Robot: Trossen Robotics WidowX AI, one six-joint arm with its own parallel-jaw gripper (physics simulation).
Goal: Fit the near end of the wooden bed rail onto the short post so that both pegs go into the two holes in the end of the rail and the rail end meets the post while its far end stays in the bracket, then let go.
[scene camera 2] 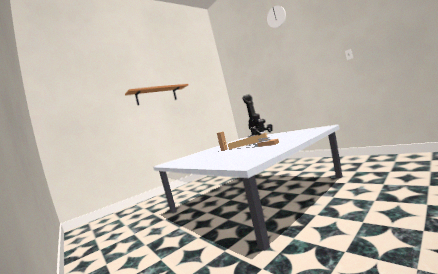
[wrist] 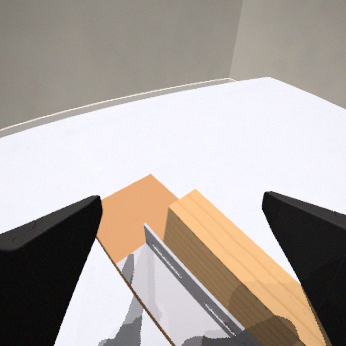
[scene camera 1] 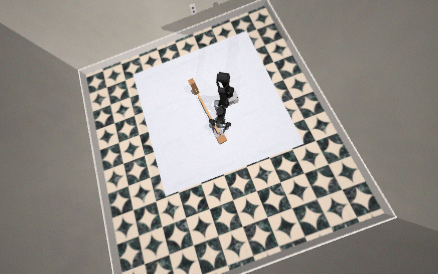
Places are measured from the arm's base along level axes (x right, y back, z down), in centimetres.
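Pixels of known places: gripper, fingertip midpoint: point(scene camera 2: 265, 133) point(wrist: 183, 201) point(scene camera 1: 218, 132); arm's base, origin of the base link: point(scene camera 1: 228, 94).
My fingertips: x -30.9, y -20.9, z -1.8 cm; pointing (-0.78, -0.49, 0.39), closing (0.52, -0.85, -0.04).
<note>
For each thing: its middle in the pictures, then the offset to it from my fingertips. "spot": a spot on its surface instead. Level surfaces: height alone.
- wooden rail, body centre: point(scene camera 2: 246, 141) point(scene camera 1: 208, 113) dx +21.4, dy -2.9, dz +4.7 cm
- short post, surface spot: point(wrist: 137, 210) point(scene camera 1: 221, 139) spot: dx -5.1, dy +0.7, dz +6.3 cm
- grey slotted plate, body centre: point(wrist: 202, 282) dx +2.7, dy -0.3, dz +6.2 cm
- tall block, body centre: point(scene camera 2: 222, 141) point(scene camera 1: 194, 87) dx +49.1, dy -6.9, dz +0.8 cm
- white table, its level: dz +9.8 cm
The wooden rail point(scene camera 1: 203, 107) point(scene camera 2: 247, 141) point(wrist: 235, 240) slopes up from the tall upright block to its near end, which looks raised beside the low wooden block, apparently the short post point(scene camera 1: 222, 139) point(scene camera 2: 270, 143) point(wrist: 137, 210). A grey slotted plate point(wrist: 192, 287) stands along the rail's left side in the wrist view. The pegs and end holes do not show. My gripper point(scene camera 1: 220, 128) point(wrist: 183, 201) is open near this end, with the rail between its spread fingers, closer to the right one. The far bracket is too small to make out.
The tall block point(scene camera 1: 193, 86) point(scene camera 2: 222, 141) stands at the rail's far end. The black arm point(scene camera 1: 225, 92) point(scene camera 2: 254, 115) rises beside the rail on the white table point(scene camera 1: 165, 165) point(scene camera 2: 210, 162) point(wrist: 175, 140). A wooden shelf point(scene camera 2: 157, 89) hangs on the wall.
</note>
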